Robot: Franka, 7 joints.
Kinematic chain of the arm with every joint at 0, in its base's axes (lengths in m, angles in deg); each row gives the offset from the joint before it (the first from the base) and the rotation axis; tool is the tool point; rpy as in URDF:
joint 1: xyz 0 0 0.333 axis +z
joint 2: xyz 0 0 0 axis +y
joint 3: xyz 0 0 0.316 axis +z
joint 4: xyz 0.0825 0 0 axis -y
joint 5: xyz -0.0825 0 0.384 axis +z
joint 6: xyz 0 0 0 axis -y
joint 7: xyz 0.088 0 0 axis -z
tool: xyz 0 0 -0.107 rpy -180 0 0
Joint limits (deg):
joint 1: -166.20..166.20
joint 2: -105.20..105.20
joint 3: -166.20..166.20
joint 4: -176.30..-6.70
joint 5: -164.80..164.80
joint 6: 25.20..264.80
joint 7: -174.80..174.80
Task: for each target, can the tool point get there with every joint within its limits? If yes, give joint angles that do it. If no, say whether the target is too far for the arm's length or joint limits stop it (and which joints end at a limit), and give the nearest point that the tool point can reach.
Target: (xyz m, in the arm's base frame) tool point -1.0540 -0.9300 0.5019
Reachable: no: too far | nearest point -0.6387 -0.5635 0.4353 | short by 0.558 m
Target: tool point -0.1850 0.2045 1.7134
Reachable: no: too far | nearest point -0.1127 0.1246 1.1743 | short by 0.550 m
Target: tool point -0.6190 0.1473 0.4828
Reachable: yes | joints 110.74 16.83 60.92 -105.57 -27.69 136.40 -96.91
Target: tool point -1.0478 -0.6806 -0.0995
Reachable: no: too far | nearest point -0.6799 -0.4416 0.0524 | short by 0.464 m
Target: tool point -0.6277 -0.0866 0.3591
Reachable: yes | joints 139.62 46.94 47.79 -94.54 72.70 77.21 -120.81
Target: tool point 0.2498 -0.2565 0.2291
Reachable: yes | joints -105.17 46.29 75.71 -135.91 120.44 236.84 -21.78
